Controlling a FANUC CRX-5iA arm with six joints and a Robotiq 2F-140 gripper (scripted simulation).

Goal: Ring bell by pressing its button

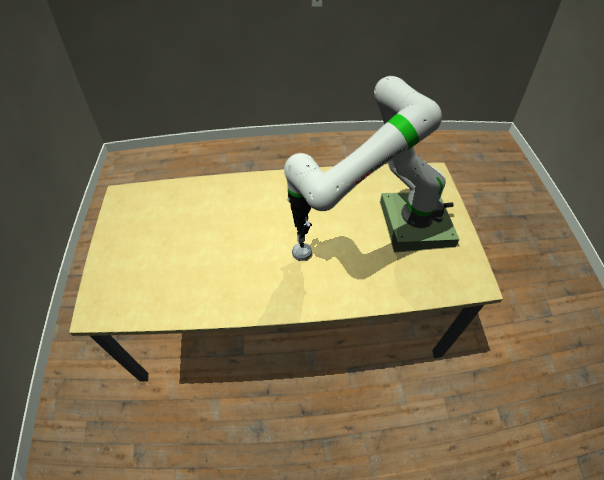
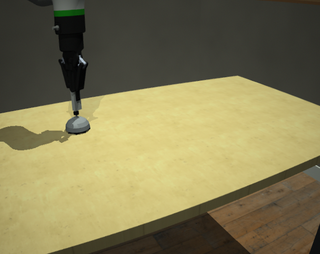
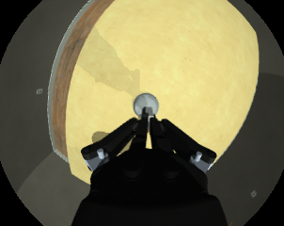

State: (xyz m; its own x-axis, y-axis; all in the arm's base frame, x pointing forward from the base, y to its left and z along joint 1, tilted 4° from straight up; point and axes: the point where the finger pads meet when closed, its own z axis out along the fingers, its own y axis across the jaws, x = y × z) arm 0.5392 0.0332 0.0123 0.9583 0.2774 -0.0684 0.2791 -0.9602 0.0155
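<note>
Now: the black button 5 cm below my hand and 1 cm to the left of it. From my hand the other things lie so: grey dome bell 7 cm below, 1 cm to the left.
</note>
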